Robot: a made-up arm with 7 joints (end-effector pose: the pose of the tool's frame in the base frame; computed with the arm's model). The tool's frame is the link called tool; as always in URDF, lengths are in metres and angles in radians.
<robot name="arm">
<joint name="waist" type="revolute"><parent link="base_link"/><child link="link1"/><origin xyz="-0.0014 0.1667 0.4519" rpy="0 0 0"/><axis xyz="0 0 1"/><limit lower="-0.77" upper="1.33"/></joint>
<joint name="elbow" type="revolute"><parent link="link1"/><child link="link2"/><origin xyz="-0.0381 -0.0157 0.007" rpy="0 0 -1.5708"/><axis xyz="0 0 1"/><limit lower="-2.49" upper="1.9"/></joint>
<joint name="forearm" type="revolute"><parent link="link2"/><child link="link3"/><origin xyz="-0.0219 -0.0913 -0.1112" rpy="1.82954 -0.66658 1.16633"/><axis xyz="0 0 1"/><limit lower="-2.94" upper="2.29"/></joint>
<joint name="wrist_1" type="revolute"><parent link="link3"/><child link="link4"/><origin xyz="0.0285 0.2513 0.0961" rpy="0.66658 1.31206 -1.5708"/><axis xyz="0 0 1"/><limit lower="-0.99" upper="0.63"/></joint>
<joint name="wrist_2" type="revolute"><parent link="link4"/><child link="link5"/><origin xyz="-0.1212 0.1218 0.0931" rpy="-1.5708 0 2.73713"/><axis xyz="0 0 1"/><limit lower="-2.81" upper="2.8"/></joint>
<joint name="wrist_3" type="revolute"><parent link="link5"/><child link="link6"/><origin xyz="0.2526 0.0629 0.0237" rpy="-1.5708 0 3.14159"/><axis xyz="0 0 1"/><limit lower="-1.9" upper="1.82"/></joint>
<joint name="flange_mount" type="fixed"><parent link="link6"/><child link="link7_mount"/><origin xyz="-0.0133 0.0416 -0.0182" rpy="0 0 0"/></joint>
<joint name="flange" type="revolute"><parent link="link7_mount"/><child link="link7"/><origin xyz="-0.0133 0.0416 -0.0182" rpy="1.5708 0 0"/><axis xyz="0 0 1"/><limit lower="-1.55" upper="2.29"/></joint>
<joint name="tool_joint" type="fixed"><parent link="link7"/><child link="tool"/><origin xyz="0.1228 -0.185 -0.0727" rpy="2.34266 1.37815 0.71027"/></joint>
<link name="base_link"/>
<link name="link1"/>
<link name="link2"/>
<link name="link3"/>
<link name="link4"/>
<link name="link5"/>
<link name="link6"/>
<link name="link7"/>
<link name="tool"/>
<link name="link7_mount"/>
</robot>
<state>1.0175 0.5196 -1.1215 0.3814 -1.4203 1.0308 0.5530</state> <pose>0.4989 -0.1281 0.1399 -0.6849 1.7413 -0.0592</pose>
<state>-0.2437 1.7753 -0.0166 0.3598 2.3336 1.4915 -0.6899</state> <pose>-0.3005 0.0448 0.5219 -0.3383 -1.9856 0.7380</pose>
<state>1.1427 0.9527 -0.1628 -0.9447 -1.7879 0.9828 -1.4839</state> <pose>0.2763 0.1623 -0.1023 0.0269 2.2170 -0.3429</pose>
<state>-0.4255 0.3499 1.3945 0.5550 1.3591 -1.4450 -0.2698</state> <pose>-0.3701 0.3108 0.3182 -0.6892 0.3063 -0.2579</pose>
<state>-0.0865 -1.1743 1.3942 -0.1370 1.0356 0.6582 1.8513</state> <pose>-0.4262 0.5300 0.5496 0.9166 -0.8323 1.7583</pose>
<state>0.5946 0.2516 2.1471 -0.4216 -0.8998 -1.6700 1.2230</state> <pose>0.0816 -0.2735 0.1127 1.0265 2.4183 -0.4962</pose>
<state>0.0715 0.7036 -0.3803 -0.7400 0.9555 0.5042 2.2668</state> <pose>0.3305 0.1548 0.4807 -2.3763 -1.4235 -0.0243</pose>
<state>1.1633 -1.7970 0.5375 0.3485 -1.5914 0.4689 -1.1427</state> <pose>-0.4718 -0.2241 -0.0154 2.3245 -1.5795 0.0590</pose>
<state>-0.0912 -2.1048 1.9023 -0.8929 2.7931 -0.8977 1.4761</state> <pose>0.0367 0.4168 0.2594 -0.6472 -1.3102 -0.5121</pose>
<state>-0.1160 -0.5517 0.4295 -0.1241 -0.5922 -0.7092 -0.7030</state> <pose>-0.4955 -0.1460 0.6613 0.7903 -0.4186 0.5892</pose>
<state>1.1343 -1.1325 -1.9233 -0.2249 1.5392 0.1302 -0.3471</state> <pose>0.2539 0.2353 0.2911 -0.1814 1.2605 1.3949</pose>
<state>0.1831 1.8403 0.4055 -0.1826 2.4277 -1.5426 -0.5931</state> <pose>-0.0141 -0.0277 0.2245 -2.1831 -0.3427 0.9498</pose>
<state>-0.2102 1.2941 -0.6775 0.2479 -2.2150 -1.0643 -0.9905</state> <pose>0.2047 -0.2157 0.1050 -2.9611 -0.3623 -0.5295</pose>
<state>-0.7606 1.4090 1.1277 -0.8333 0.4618 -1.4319 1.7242</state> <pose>-0.1057 -0.1894 0.3953 1.7979 1.7312 -0.6221</pose>
